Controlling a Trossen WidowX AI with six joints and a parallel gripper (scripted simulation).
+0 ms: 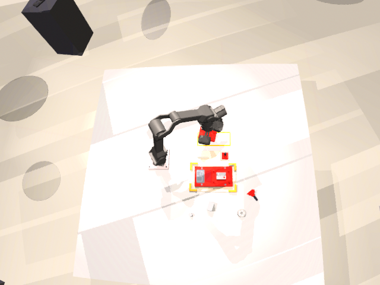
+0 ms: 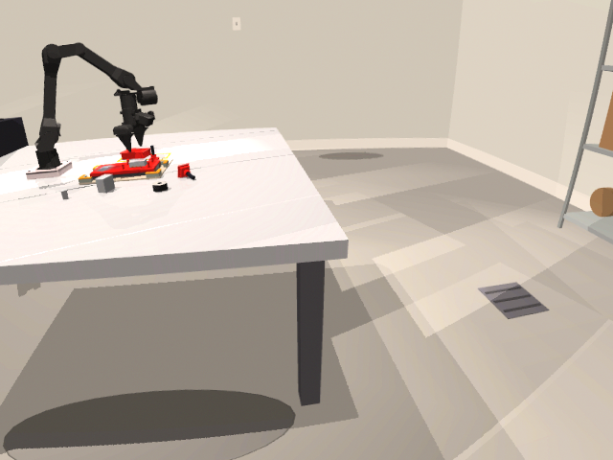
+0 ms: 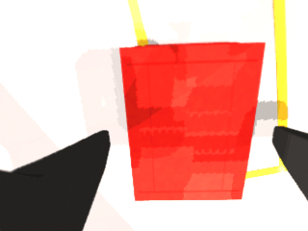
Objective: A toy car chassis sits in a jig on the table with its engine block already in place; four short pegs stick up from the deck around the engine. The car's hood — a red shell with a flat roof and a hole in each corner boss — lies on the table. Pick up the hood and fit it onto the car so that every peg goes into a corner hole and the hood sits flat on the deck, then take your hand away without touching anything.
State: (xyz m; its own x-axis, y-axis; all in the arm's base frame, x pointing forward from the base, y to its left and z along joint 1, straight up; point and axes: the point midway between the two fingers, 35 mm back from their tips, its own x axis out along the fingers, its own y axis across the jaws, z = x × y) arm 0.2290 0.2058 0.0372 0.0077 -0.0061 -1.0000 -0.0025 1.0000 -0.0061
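Right now my gripper tip is 10 mm above the red hood. The rest, counted from my gripper tip: grey engine block: 120 mm ahead, 220 mm to the right.
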